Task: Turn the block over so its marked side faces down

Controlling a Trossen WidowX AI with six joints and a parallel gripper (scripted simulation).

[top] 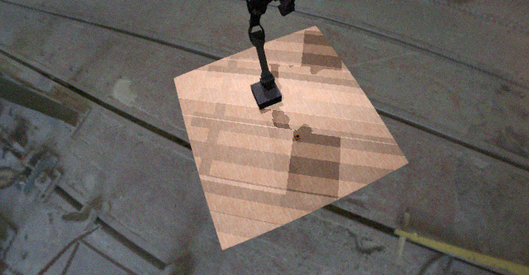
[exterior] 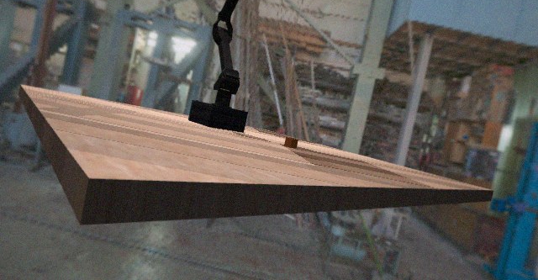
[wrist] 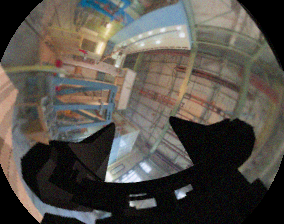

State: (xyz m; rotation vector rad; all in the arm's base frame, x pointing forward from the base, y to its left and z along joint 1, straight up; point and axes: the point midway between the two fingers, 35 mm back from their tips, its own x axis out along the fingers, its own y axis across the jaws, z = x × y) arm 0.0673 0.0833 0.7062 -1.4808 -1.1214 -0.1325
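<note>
Now: gripper tip 790 mm above the small orange block, 310 mm short of it and 50 mm to the left of it.
</note>
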